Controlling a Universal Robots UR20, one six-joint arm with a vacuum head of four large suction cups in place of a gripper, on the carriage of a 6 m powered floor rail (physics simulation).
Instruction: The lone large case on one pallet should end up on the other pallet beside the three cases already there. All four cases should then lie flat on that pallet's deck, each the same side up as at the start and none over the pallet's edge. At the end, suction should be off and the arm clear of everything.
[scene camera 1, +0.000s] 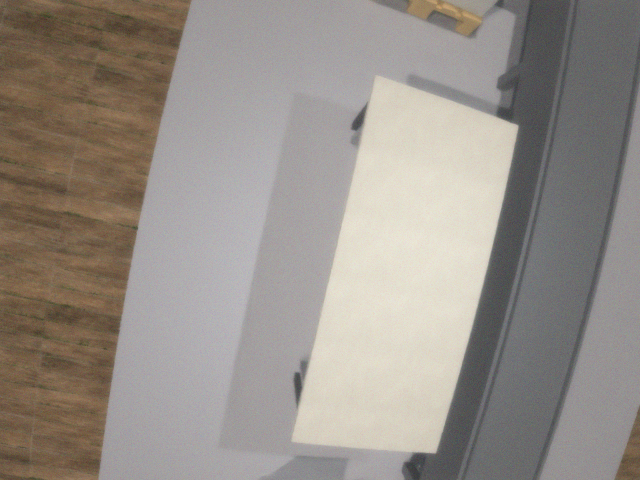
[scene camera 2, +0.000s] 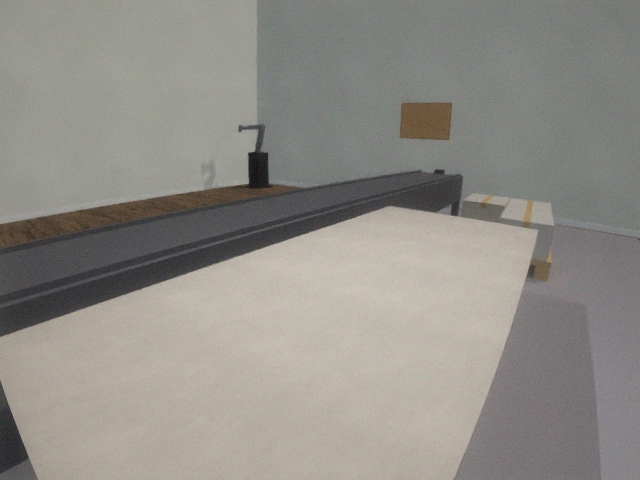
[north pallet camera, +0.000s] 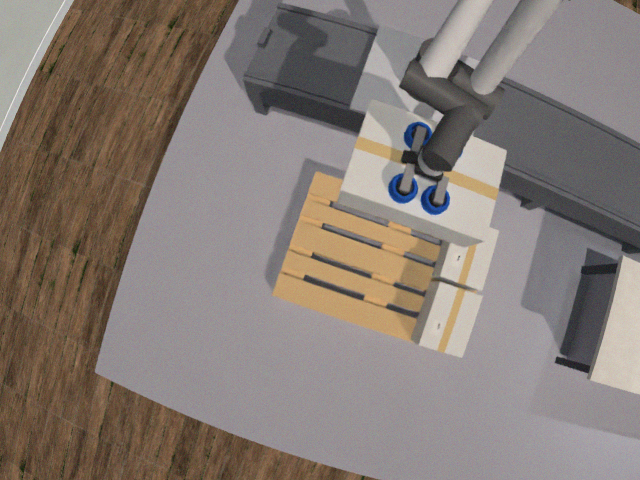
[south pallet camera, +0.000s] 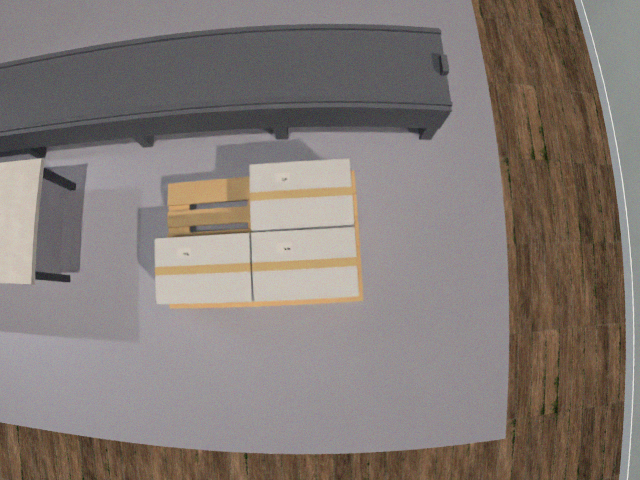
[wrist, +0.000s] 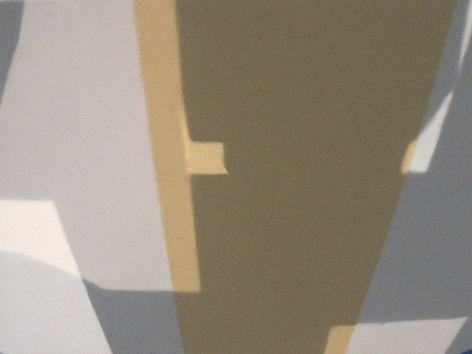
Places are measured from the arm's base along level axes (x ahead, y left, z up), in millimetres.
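Pixels of known places: hand, tool point: (wrist: 233, 257).
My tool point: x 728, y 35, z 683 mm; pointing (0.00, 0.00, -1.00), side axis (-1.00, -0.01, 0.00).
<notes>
Ahead of a thing's pixels: the offset from my tool point to its top centre. Level surfaces: height alone.
My suction gripper (north pallet camera: 428, 167) has its cups on top of the large case @(dx -9, dy +13, dz +22 mm) (north pallet camera: 369, 173) (wrist: 100, 100), white with a tan tape band. The case hangs level above the conveyor-side edge of the north pallet (north pallet camera: 341, 240), partly over one of two smaller taped cases there. The cups sit off the case's middle. In the south pallet camera, three large white cases (south pallet camera: 299, 211) (south pallet camera: 305, 284) (south pallet camera: 201, 286) lie flat on the south pallet (south pallet camera: 206, 191): two along its far-right side and one at the near left. Bare slats show at the back left. The gap under the held case is hidden.
The two smaller cases @(dx +69, dy +543, dz -904 mm) (north pallet camera: 478, 263) @(dx +475, dy +542, dz -864 mm) (north pallet camera: 454, 325) stand at the north pallet's right end. A long dark conveyor (north pallet camera: 310, 62) (south pallet camera: 232, 72) (scene camera 1: 578, 155) runs behind both pallets. A cream table @(dz -723 mm) (scene camera 1: 413, 258) (scene camera 2: 310, 335) (north pallet camera: 622, 330) (south pallet camera: 15, 222) stands between them.
</notes>
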